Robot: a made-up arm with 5 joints. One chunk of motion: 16 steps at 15 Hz.
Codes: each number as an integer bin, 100 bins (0 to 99) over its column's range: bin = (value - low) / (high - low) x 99, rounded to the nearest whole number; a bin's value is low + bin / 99 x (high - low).
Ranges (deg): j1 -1.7..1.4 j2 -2..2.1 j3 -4.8..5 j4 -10.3..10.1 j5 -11.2..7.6
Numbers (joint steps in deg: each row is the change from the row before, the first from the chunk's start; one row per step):
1: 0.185 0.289 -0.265 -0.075 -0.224
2: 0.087 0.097 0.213 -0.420 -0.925
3: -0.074 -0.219 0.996 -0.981 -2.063
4: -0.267 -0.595 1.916 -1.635 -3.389
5: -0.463 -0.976 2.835 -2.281 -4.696
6: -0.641 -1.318 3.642 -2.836 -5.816
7: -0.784 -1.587 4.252 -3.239 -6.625
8: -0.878 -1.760 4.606 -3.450 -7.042
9: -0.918 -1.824 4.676 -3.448 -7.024
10: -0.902 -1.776 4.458 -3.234 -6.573
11: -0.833 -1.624 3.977 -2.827 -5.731
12: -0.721 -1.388 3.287 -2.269 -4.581
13: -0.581 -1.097 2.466 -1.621 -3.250
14: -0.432 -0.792 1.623 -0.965 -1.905
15: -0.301 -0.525 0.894 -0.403 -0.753
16: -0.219 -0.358 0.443 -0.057 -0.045
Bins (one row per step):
1: 60 55 46 50 58
2: 57 51 51 48 54
3: 52 43 59 45 48
4: 46 34 68 42 41
5: 40 25 77 39 34
6: 34 16 85 36 28
7: 29 10 91 34 24
8: 26 6 95 33 22
9: 25 4 96 33 22
10: 25 5 94 34 24
11: 28 9 89 36 29
12: 31 15 82 39 35
13: 36 22 73 42 42
14: 40 29 65 45 49
15: 45 36 58 48 55
16: 47 40 53 50 59

